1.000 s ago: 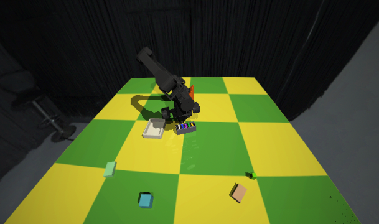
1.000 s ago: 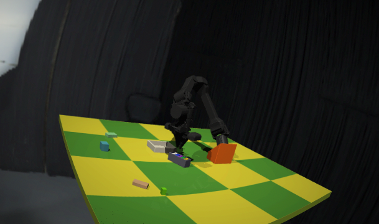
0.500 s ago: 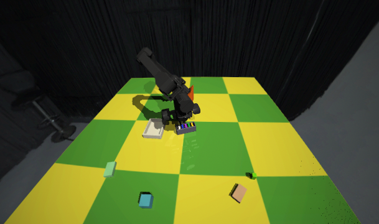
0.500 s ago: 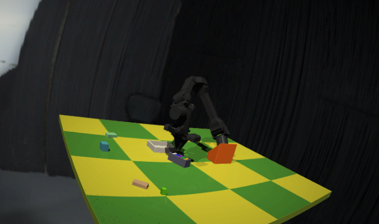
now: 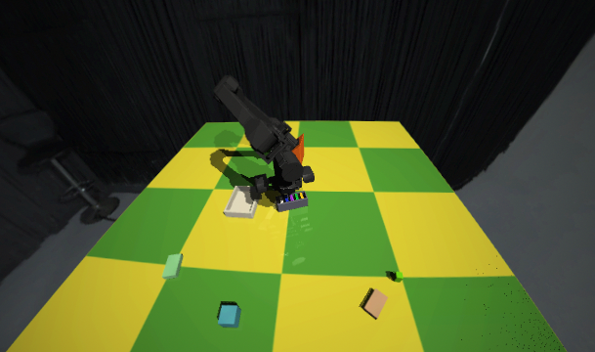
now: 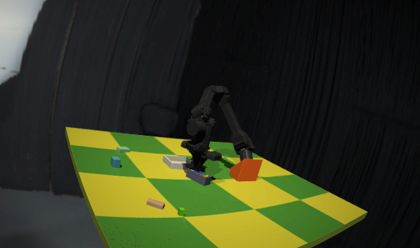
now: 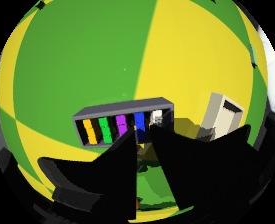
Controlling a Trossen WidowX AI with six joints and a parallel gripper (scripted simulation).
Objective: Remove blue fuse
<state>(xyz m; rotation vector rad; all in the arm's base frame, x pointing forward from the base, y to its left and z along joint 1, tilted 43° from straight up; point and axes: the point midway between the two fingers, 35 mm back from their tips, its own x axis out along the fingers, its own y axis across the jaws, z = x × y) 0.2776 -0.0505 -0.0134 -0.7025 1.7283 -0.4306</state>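
Right now my gripper tip is 3 cm above the blue fuse. From my gripper tip the other things lie so: green fuse (4 cm to the left, 3 cm below, 1 cm behind); purple fuse (3 cm below, 2 cm to the left, 1 cm behind); white tray (16 cm to the right, 5 cm below, 2 cm behind).
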